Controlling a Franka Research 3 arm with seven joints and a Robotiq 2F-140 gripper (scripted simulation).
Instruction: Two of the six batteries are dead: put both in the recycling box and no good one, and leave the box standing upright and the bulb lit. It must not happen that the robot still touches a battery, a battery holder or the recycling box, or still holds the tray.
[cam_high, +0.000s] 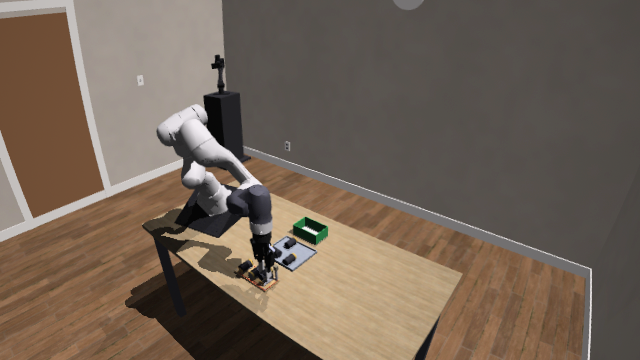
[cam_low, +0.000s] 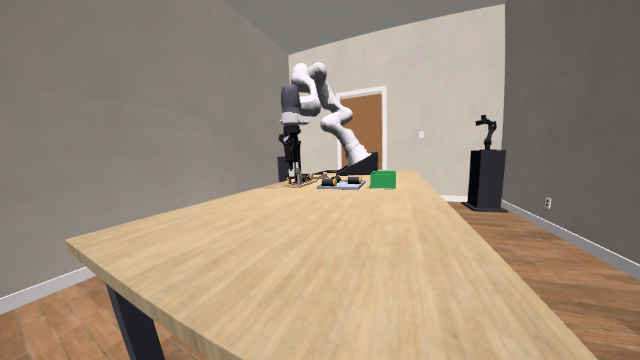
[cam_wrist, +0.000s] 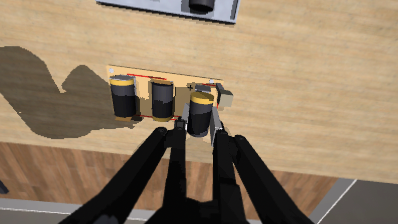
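Right now my hand is 40 mm to the right of the bulb and 30 mm short of it. From my hand the other things lie so: green recycling box 410 mm to the left, 70 mm below, 50 mm behind; then grey tray 230 mm to the left, 80 mm below, 50 mm behind.
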